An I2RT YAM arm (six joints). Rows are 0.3 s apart.
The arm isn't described. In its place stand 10 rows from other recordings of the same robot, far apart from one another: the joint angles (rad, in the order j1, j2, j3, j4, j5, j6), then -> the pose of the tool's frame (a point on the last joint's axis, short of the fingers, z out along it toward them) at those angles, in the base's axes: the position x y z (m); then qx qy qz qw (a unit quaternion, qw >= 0).
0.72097 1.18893 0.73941 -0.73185 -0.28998 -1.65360 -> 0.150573 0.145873 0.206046 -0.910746 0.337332 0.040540 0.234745
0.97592 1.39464 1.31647 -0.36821 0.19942 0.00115 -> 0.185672 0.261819 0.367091 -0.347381 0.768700 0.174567 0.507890
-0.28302 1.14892 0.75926 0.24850 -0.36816 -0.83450 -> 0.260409 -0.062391 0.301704 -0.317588 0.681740 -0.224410 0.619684
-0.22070 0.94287 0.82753 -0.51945 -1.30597 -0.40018 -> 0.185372 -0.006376 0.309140 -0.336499 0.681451 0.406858 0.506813
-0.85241 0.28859 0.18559 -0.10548 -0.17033 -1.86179 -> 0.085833 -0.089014 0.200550 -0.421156 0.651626 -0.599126 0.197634
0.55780 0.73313 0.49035 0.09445 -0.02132 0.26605 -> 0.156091 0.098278 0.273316 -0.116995 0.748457 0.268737 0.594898
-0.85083 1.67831 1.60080 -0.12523 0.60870 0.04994 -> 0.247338 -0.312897 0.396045 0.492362 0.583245 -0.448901 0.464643
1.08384 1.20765 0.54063 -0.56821 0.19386 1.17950 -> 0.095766 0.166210 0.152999 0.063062 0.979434 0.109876 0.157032
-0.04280 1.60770 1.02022 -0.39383 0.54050 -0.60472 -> 0.323947 -0.032208 0.204584 -0.181178 0.907493 -0.331249 0.184136
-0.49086 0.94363 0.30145 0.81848 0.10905 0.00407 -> 0.178874 -0.100000 0.247753 0.197555 0.611391 -0.218440 0.734477
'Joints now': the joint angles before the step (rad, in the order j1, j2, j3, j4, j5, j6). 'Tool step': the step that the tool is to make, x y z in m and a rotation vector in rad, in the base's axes. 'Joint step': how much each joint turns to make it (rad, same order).
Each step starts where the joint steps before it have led.
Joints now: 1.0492 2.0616 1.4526 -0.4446 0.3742 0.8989
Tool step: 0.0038 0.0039 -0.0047 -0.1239 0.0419 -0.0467
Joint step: 0.0001 0.0676 0.1107 -0.1845 0.0431 0.0339
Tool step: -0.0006 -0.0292 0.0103 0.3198 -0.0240 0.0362
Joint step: -0.0476 -0.1807 -0.2864 0.3924 -0.1670 -0.0003
